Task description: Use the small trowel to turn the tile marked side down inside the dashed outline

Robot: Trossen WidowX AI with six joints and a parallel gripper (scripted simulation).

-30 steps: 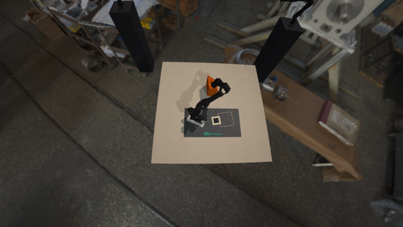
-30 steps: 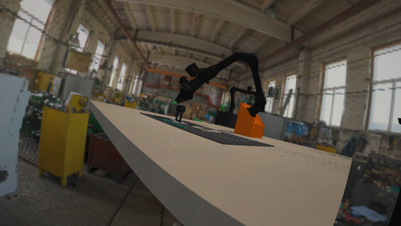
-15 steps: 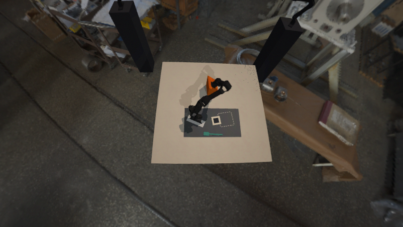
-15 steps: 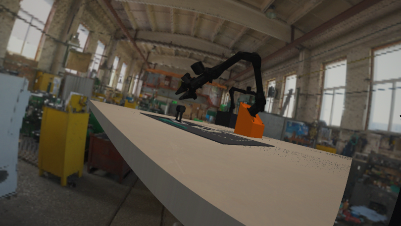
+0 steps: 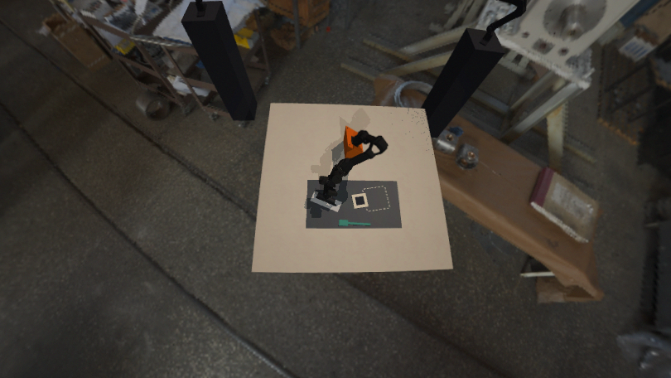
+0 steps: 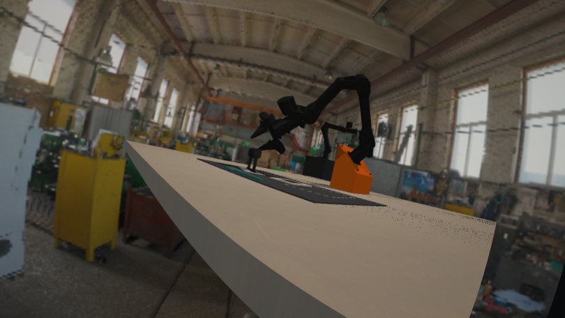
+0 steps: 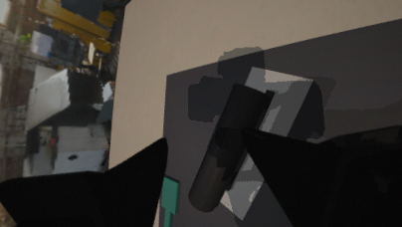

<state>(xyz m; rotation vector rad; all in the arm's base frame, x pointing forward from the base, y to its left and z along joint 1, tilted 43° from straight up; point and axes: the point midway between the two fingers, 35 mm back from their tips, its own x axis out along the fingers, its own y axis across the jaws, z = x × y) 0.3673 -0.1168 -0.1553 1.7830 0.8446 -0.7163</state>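
The dark mat is 200 mm to the left of my gripper tip, 120 mm below it and 10 mm ahead of it. Round my gripper tip: tile: 240 mm to the left, 100 mm below, 10 mm behind.
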